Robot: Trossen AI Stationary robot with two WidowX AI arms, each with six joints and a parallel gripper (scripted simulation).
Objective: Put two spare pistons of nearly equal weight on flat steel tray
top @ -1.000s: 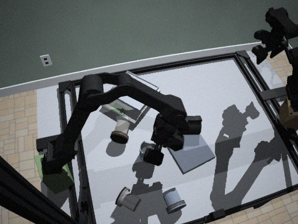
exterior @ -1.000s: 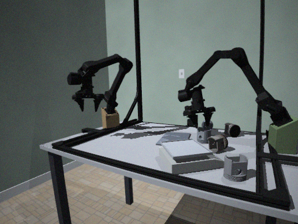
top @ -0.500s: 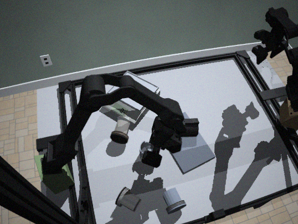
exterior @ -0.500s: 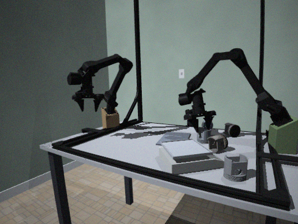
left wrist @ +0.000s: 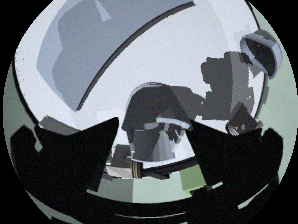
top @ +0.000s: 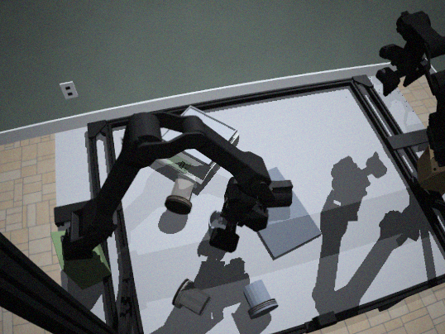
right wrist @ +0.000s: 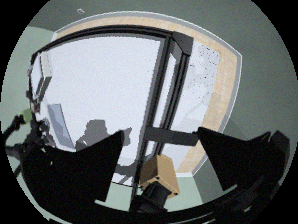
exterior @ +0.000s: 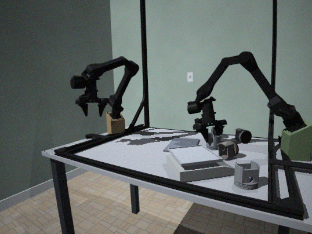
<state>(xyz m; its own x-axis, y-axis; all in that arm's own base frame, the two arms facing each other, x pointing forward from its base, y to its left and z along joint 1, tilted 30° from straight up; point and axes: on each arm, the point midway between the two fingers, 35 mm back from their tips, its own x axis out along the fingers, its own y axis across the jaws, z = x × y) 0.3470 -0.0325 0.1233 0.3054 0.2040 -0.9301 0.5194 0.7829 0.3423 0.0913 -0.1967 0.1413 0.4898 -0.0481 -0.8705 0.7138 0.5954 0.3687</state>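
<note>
Right now the white scale is 290 mm ahead of my left hand and 20 mm below it. The rest, counted from my left hand: flat steel tray 30 mm ahead, 150 mm to the right, 70 mm below.
</note>
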